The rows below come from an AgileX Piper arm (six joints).
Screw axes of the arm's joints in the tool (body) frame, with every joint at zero. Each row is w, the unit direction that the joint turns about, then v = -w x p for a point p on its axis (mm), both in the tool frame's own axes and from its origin. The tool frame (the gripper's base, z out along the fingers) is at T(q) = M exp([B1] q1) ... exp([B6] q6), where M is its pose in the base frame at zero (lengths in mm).
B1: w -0.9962 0 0.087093 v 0 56.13 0
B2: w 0 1 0 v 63.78 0 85.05
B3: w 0 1 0 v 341.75 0 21.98
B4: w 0 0 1 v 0 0 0
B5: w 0 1 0 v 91 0 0
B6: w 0 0 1 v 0 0 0
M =
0.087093 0 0.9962 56.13
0 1 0 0
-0.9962 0 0.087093 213.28
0 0 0 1
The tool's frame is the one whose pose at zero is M.
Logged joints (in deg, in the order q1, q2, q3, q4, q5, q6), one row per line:
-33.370 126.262 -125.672 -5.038 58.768 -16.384
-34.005 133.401 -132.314 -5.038 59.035 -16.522
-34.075 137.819 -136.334 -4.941 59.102 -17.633
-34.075 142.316 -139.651 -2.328 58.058 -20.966
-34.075 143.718 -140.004 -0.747 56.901 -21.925
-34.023 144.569 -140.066 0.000 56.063 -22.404
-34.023 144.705 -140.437 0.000 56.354 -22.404
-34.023 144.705 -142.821 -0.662 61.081 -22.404
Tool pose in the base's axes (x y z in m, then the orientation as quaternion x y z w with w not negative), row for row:
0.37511 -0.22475 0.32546 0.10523 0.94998 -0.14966 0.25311
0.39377 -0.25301 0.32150 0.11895 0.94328 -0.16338 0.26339
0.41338 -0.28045 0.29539 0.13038 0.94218 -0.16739 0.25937
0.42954 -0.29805 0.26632 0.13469 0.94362 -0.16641 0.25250
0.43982 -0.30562 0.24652 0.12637 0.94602 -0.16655 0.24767
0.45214 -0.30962 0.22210 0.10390 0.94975 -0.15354 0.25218
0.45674 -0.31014 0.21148 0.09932 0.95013 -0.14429 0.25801
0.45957 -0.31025 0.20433 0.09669 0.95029 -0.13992 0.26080
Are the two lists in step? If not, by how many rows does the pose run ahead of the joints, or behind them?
The pose runs 2 rows behind the joints: the pose in row i belongs to the joints in row i - 2.
